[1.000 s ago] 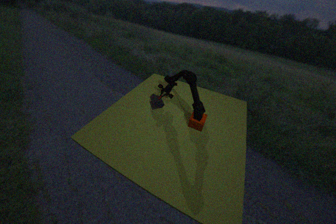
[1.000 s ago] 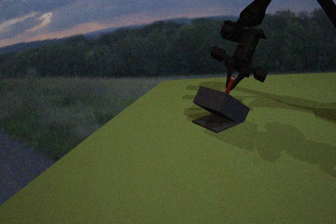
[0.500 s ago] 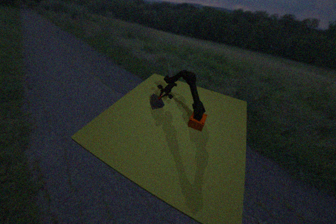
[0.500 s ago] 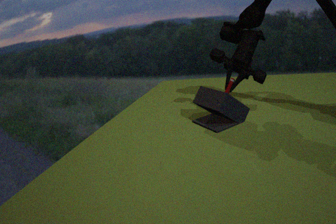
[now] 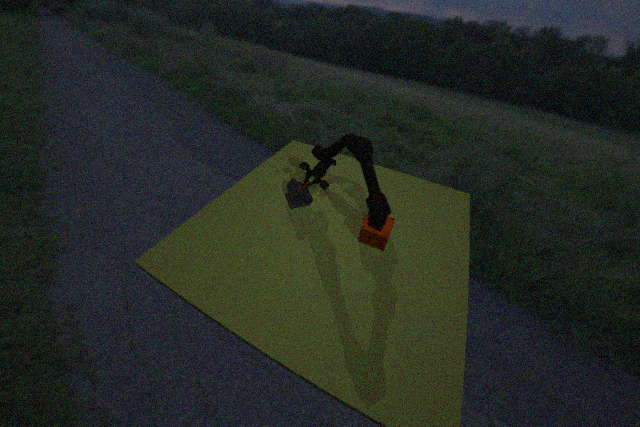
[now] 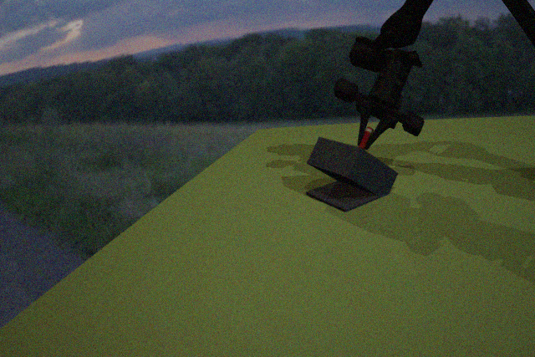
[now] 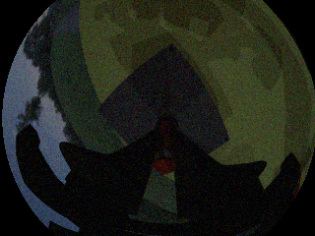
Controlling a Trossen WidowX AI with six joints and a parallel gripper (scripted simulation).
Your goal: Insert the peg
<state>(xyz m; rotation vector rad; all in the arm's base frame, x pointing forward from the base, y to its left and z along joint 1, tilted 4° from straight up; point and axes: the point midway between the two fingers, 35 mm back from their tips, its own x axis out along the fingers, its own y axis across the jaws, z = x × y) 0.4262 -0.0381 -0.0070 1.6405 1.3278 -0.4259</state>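
Now: the red peg 1 cm to the right of my gripper tip, 1 cm behind it and 1 cm above it. From my gripper tip the other things lie so: dark sloped panel 3 cm below, 2 cm to the left, 2 cm ahead.
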